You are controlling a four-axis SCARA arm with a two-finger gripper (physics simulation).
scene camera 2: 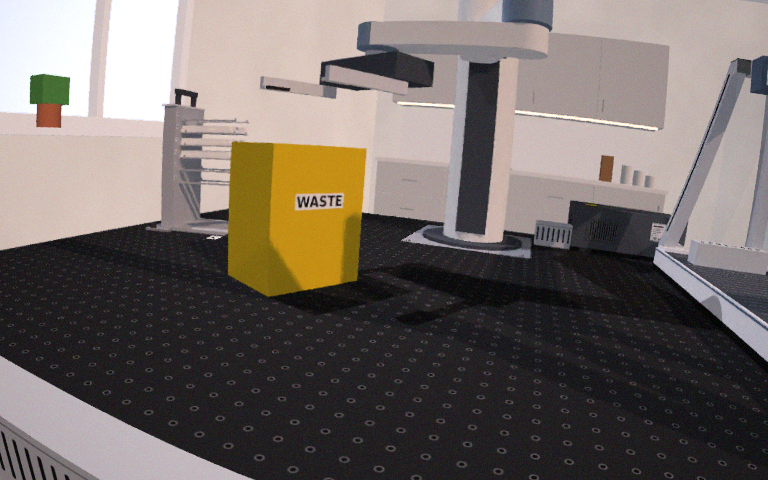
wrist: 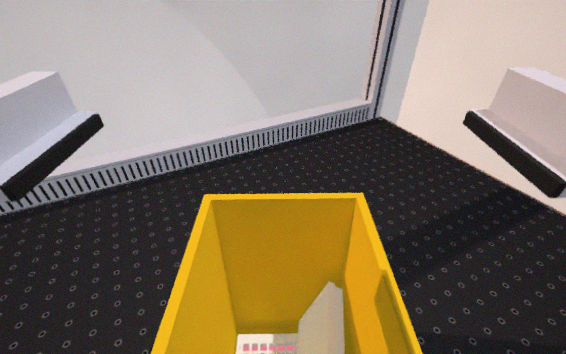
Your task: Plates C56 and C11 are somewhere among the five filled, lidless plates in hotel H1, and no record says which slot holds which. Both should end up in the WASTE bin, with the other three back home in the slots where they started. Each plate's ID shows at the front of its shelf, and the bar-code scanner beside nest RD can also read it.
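Frame: origin at the arm's base, x ahead, y left, z up, level; metres.
Seen in the pictures: gripper, between the fingertips: (scene camera 2: 291, 77) (wrist: 282, 98); arm's base, origin of its link: (scene camera 2: 472, 244).
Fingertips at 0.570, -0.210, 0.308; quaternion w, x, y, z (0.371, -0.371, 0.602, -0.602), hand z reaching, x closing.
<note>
Offsets run from my fingertips to a thing's top centre, as dx, dy, dz. "*": to the spot under its first point.
My gripper (scene camera 2: 295, 81) (wrist: 282, 98) is wide open and empty, high above the yellow WASTE bin @(-0.021, +0.010, -0.095) (scene camera 2: 318, 243) (wrist: 282, 250). In the wrist view, part of a white plate with pink wells @(* +0.038, +0.014, -0.281) (wrist: 256, 346) lies low in the bin. A pale, plain-sided plate @(* -0.002, -0.037, -0.202) (wrist: 324, 322) stands steeply tilted beside it, towards the right wall. No ID can be read on either. Hotel H1 (scene camera 2: 172, 169) stands behind the bin at the left, with pale plates @(-0.266, -0.349, -0.089) (scene camera 2: 205, 142) on some shelves. The bin hides part of its shelves, and its slot IDs cannot be read. Nest RD and the scanner are not recognisable.
The arm's column (scene camera 2: 455, 169) stands right of the bin. A small slotted grey box @(* -0.615, +0.413, -0.263) (scene camera 2: 553, 234) and a dark unit @(* -0.604, +0.568, -0.228) (scene camera 2: 614, 229) are behind it at the right. A framed machine (scene camera 2: 705, 141) is at the far right. A vented ledge @(* +0.434, -0.023, -0.271) (wrist: 200, 152) borders the deck.
</note>
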